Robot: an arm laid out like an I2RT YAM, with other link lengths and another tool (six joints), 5 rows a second.
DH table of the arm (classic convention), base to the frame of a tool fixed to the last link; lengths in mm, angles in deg. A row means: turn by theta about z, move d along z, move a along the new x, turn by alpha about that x. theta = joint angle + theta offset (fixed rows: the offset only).
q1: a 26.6; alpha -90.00; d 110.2; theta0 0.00
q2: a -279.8; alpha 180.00; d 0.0; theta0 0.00
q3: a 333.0; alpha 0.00; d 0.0; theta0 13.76
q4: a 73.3; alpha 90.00; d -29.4; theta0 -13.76
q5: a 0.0; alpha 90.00; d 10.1; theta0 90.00
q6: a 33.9; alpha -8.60; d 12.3; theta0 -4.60
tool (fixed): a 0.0; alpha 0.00; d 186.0; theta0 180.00
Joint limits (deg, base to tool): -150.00..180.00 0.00..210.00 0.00..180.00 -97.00..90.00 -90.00..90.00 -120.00..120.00
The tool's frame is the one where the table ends.
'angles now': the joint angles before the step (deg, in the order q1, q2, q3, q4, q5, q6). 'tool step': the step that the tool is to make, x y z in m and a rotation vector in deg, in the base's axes. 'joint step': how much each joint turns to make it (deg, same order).
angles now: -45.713 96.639 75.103 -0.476 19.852 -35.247
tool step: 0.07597 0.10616 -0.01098 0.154 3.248 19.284
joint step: 10.192 -6.957 -8.302 0.315 -7.644 -5.534
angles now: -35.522 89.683 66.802 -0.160 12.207 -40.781
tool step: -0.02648 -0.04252 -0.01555 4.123 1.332 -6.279
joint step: -4.679 3.924 4.547 -4.839 0.415 2.955
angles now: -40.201 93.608 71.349 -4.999 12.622 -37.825
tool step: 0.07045 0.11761 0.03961 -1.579 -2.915 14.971
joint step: 12.697 -6.510 -1.908 -1.167 -2.189 -0.715
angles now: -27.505 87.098 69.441 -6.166 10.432 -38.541
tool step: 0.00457 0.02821 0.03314 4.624 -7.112 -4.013
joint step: 4.273 -1.517 3.487 -2.801 4.855 10.115
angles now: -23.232 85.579 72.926 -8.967 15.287 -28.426
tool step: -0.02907 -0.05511 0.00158 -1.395 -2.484 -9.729
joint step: -4.894 1.543 -0.158 4.061 4.595 1.594
